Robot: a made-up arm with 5 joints.
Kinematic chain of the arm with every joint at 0, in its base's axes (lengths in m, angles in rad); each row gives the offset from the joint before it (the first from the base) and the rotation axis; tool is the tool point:
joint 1: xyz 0 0 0.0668 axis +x
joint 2: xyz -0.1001 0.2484 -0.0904 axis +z
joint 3: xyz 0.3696 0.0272 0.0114 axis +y
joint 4: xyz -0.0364 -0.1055 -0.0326 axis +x
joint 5: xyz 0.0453 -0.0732 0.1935 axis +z
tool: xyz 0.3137 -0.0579 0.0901
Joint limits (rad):
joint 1: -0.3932..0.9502
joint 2: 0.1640..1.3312
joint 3: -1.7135..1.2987
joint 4: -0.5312..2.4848
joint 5: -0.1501..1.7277
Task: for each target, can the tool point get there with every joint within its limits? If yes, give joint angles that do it. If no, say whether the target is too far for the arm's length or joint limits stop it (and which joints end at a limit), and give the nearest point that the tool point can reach.
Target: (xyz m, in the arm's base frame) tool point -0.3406 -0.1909 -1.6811
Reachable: no: too far | nearest point 0.0822 0.2739 -0.6479 | short by 1.209 m
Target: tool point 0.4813 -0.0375 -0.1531
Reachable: yes | joints -0.0901 0.2944 0.7974 2.1454 1.1904
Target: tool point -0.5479 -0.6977 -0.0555
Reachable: no: joint limits stop it (at a limit: joint 1, joint 2, joint 3, joint 5) | nearest point 0.0256 -0.1574 0.1793 | short by 0.822 m
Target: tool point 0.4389 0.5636 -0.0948
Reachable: yes | joints 0.6046 0.8800 0.8400 1.7473 0.0420
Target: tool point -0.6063 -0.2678 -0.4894
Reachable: no: joint limits stop it (at a limit: joint 1, joint 2, joint 3, joint 5) | nearest point 0.0194 -0.0449 -0.4299 | short by 0.667 m
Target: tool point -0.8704 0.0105 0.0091
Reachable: no: joint limits stop it (at a limit: joint 1, joint 2, joint 3) | nearest point -0.2475 0.3674 -0.1421 | short by 0.734 m
